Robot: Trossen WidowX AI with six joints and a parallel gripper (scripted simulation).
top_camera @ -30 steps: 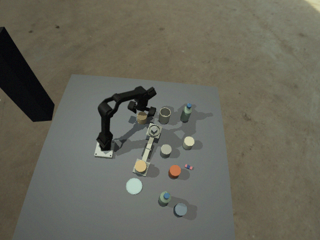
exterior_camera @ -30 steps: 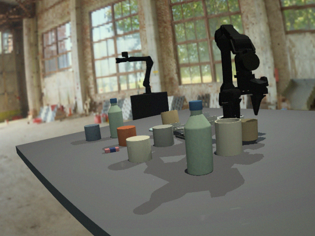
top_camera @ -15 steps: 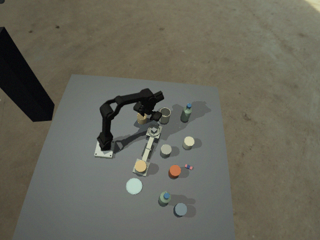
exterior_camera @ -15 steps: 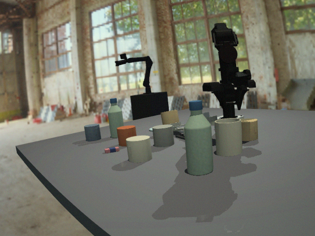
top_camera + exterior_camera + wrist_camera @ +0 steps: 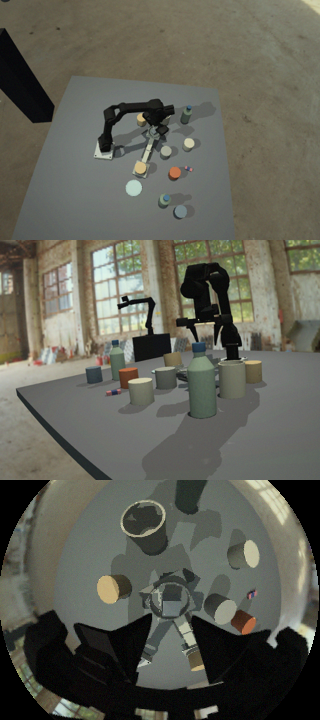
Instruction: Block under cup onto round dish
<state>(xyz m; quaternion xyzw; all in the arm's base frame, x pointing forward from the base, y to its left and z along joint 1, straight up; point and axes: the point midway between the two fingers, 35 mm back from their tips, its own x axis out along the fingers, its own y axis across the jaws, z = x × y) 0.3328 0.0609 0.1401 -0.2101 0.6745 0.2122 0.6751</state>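
My gripper tip is now 40 mm above the grey block. Round my gripper tip: balance beam: 110 mm to the right, 90 mm below, 50 mm behind; then cream cup: 130 mm to the left, 100 mm ahead, 90 mm below; then grey cylinder: 150 mm to the right, 90 mm below, 60 mm ahead.
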